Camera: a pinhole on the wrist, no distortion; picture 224 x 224 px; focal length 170.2 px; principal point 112.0 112.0 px. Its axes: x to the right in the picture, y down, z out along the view. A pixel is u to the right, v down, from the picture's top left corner.
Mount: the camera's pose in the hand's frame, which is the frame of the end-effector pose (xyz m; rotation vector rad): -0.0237 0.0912 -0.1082 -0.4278 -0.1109 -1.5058
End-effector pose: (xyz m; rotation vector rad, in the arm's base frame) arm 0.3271 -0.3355 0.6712 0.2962 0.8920 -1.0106
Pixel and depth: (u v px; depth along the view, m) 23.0 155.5 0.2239
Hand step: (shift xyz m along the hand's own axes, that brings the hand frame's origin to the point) 0.0661 0.2779 0.0474
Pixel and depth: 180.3 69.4 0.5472
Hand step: -0.0369 0.0701 0.4966
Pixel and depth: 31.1 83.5 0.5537
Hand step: -0.0289 0.5265 0.3333
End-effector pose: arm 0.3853 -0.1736 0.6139 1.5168 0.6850 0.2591
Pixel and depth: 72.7 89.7 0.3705
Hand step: -0.0071 0.2974 0.2145
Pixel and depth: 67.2 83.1 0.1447
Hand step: -0.0231 0.1761 0.0174
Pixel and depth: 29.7 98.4 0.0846
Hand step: -0.0173 0.1584 -0.0425
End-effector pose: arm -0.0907 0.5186 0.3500 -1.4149 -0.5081 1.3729
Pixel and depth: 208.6 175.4 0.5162
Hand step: 0.2850 -0.0074 0.4249
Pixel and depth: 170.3 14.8 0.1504
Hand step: -0.0752 0.0934 0.0650
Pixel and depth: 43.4 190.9 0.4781
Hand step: 0.2697 0.4365 0.2227
